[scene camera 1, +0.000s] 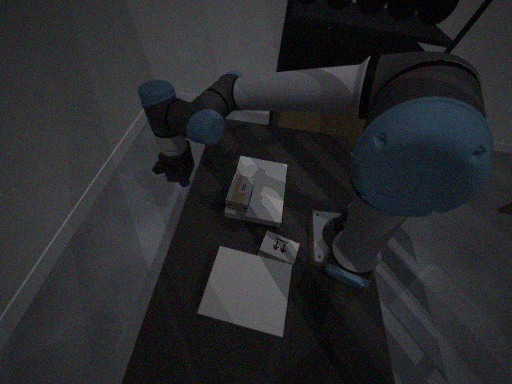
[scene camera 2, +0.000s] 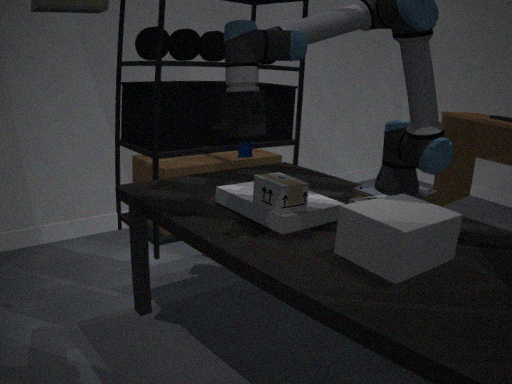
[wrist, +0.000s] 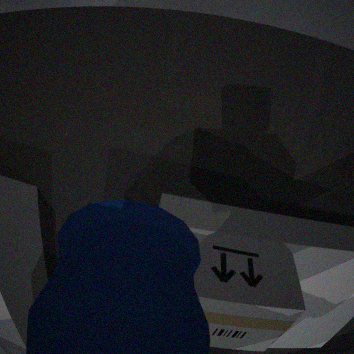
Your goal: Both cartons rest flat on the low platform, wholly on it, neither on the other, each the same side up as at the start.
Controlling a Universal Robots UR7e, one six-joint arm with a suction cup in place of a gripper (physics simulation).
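Places are measured from the arm's base along level axes (x ahead, y left, z up), in millimetres.
Pixels of known places: hand, tool point: (scene camera 2: 245,156) (wrist: 126,258); arm's base, link origin: (scene camera 2: 396,188).
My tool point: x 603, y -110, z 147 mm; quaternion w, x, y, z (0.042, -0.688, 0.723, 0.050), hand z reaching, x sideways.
Note:
For each thing: its top centre in the pictures, then the offset to it from my tool point. Level surfaces: height alone.
- white low platform, top centre: (wrist: 266,308) (scene camera 2: 279,194) (scene camera 1: 258,185) 269 mm back, 118 mm right, 166 mm down
- tall white block, top centre: (scene camera 2: 404,210) (scene camera 1: 248,287) 235 mm back, 307 mm left, 94 mm down
- dark table, surface height: 214 mm down
One carton (scene camera 1: 240,193) (scene camera 2: 280,192) (wrist: 250,272), with tan tape on top and arrows pointing up on its sides, rests on the white low platform (scene camera 1: 272,200) (scene camera 2: 300,223) (wrist: 325,277), close to one edge. The other carton (scene camera 1: 280,245) has an arrow-marked face upward and is beside the tall white block in scene camera 1; I cannot make it out in scene camera 2. My gripper, a blue suction cup (scene camera 1: 185,183) (scene camera 2: 245,150) (wrist: 120,245), hangs in the air beyond the table's long edge in scene camera 1, apart from both cartons. Nothing hangs from it.
A tall white block (scene camera 1: 247,290) (scene camera 2: 400,242) stands on the dark table (scene camera 1: 175,320) (scene camera 2: 225,245), near the low platform. The arm's base stands beside the second carton. A black shelf rack (scene camera 2: 158,125) and wooden boxes (scene camera 2: 200,164) stand behind the table.

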